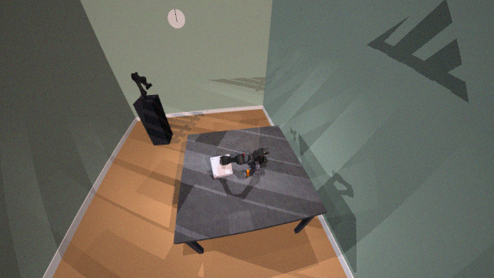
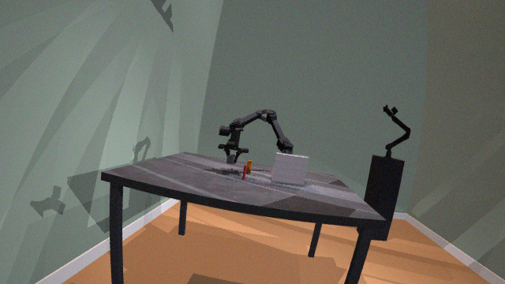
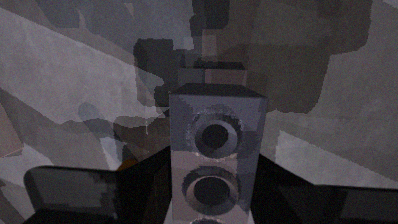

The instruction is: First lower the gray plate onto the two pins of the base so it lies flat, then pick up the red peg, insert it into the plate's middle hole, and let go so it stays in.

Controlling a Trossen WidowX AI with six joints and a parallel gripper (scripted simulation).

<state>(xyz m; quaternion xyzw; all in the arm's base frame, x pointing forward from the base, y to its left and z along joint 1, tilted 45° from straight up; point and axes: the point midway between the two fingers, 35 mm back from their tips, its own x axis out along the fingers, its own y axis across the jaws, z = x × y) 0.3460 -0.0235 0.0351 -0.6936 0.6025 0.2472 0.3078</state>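
Now: gripper tip 50 mm above the base. Round my gripper tip: orange peg 100 mm behind, 70 mm to the right, 20 mm below; gray plate 30 mm above; red peg 120 mm behind, 170 mm to the left, 20 mm below.
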